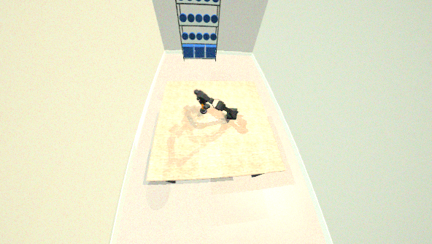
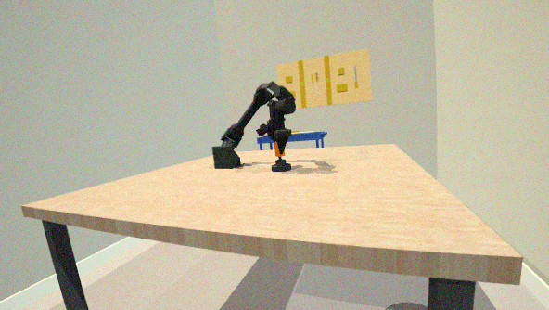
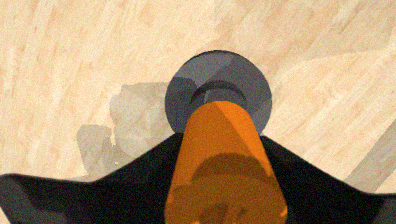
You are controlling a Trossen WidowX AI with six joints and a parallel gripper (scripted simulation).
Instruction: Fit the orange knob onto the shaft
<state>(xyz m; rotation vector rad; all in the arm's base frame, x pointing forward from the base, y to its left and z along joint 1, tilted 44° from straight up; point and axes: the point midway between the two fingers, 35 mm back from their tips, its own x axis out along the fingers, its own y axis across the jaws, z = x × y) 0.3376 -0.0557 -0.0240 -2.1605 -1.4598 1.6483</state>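
The orange knob lies 2 cm above my gripper tip. The rest, counted from my gripper tip: pedestal: 4 cm below.
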